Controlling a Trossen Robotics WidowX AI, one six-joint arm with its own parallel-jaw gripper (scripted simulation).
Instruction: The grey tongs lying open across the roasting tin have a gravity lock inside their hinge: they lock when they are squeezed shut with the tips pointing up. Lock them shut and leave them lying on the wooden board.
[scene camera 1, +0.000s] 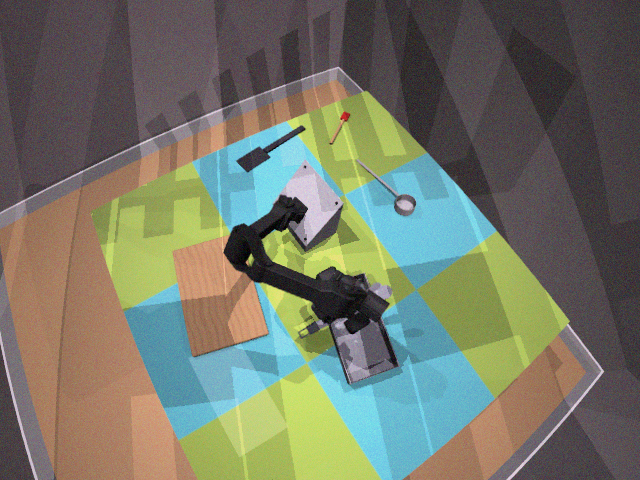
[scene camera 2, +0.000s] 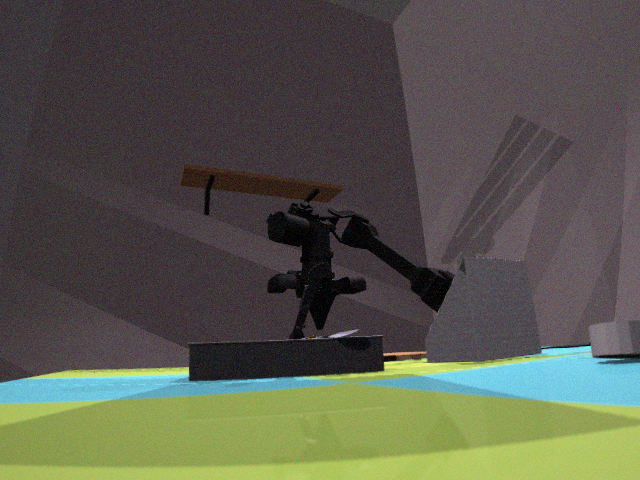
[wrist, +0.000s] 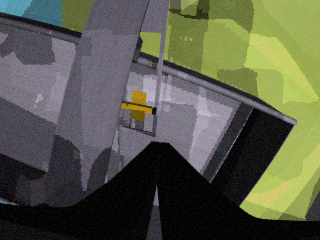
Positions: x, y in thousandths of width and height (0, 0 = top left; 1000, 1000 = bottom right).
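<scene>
Visible to me are a black spatula (scene camera 1: 404, 324), a wooden board (scene camera 1: 346, 641) and a dark roasting tin (scene camera 1: 576, 734). My gripper (scene camera 2: 499, 686) is visible, as is the dark roasting tin (scene camera 2: 368, 751). My gripper (wrist: 498, 627) can be seen again, and so can the dark roasting tin (wrist: 720, 573). The black spatula is out of frame in the wrist view.
</scene>
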